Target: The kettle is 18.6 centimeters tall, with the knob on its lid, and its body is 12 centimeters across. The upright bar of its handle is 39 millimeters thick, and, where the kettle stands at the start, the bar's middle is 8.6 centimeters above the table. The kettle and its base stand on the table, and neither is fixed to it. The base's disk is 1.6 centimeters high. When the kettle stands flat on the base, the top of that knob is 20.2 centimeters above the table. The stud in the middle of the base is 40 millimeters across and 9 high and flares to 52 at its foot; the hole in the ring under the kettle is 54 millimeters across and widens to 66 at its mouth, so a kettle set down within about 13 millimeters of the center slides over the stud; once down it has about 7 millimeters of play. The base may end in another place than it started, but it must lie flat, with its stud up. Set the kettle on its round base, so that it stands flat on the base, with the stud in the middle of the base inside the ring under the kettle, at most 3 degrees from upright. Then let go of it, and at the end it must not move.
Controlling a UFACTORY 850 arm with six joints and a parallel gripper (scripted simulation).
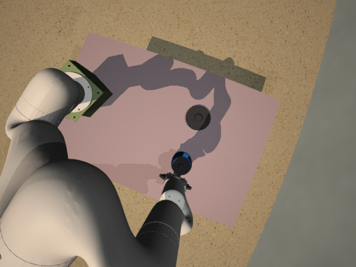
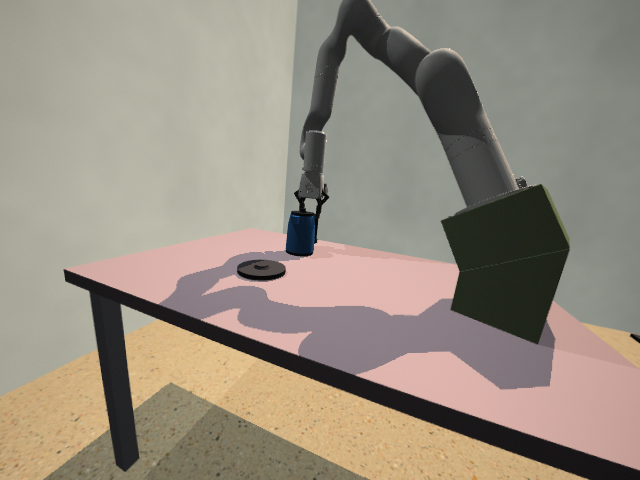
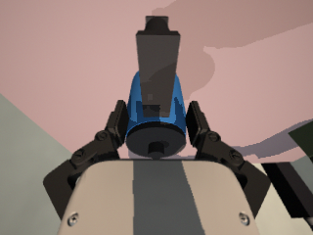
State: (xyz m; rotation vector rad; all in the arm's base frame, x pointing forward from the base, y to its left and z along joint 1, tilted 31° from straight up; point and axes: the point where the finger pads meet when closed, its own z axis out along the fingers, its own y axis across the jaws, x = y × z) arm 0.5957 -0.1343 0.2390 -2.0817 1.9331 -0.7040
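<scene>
The blue kettle is 3 cm to the left of my hand and 8 cm below it. From my hand the other things lie so: round black base 2 cm behind, 35 cm to the left, 16 cm below.
</scene>
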